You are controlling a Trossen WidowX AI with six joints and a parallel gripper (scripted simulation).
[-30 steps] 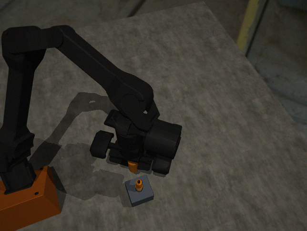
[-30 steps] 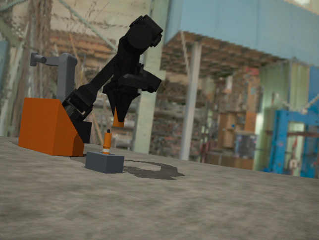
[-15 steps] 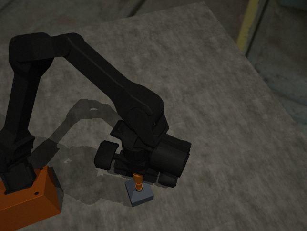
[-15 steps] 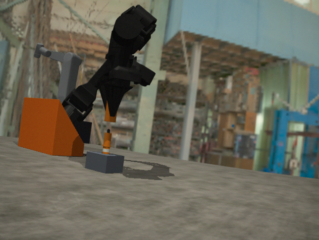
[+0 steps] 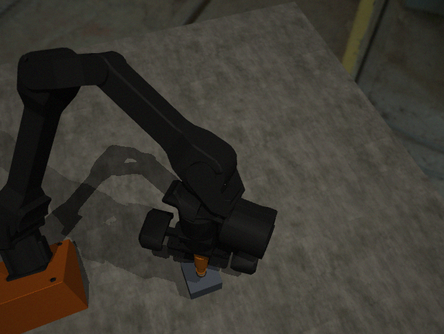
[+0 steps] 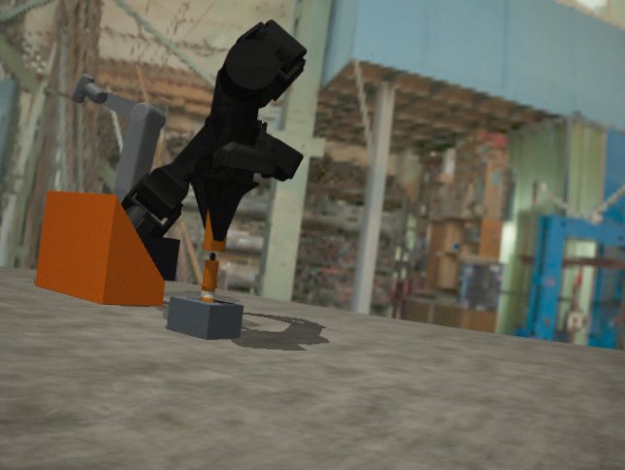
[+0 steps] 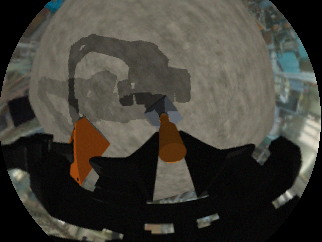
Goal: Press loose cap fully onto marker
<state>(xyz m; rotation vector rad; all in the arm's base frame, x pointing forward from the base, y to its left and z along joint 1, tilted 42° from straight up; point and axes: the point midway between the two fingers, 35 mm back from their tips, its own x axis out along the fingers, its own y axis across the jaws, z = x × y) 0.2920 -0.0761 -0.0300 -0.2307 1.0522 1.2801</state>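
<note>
My gripper tip is now 60 mm above the pale band. Also, from my gripper tip: holder block (90 mm below); then orange cap (10 mm above).
</note>
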